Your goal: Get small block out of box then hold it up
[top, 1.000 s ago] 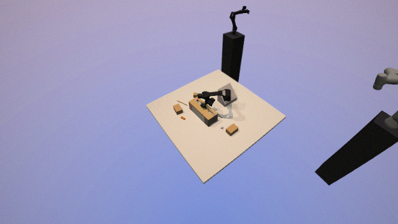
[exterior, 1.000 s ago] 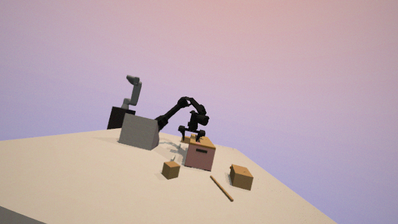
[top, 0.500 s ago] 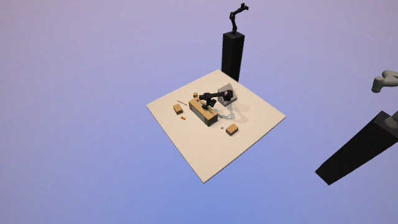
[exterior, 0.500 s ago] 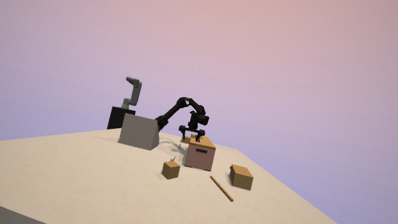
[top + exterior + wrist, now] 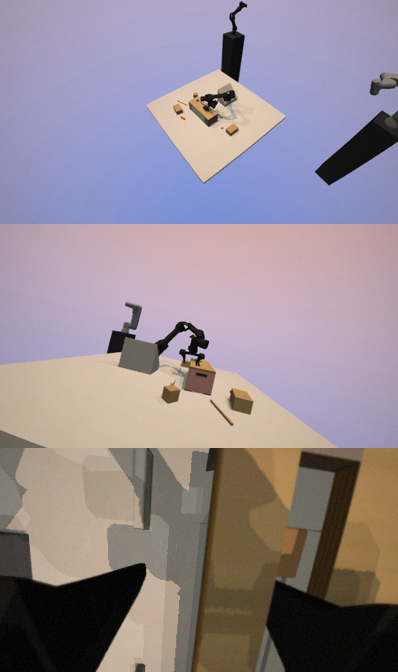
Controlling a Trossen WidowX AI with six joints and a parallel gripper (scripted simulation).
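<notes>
Now: gripper tip 50 mm short of the brown cube and 30 mm to the right of it. Also, from my gripper tip: orange piece (320 mm ahead, 150 mm to the right, 80 mm below); grey block (230 mm to the left, 80 mm below, 10 mm ahead); long wooden box (70 mm to the right, 40 mm ahead, 20 mm below).
</notes>
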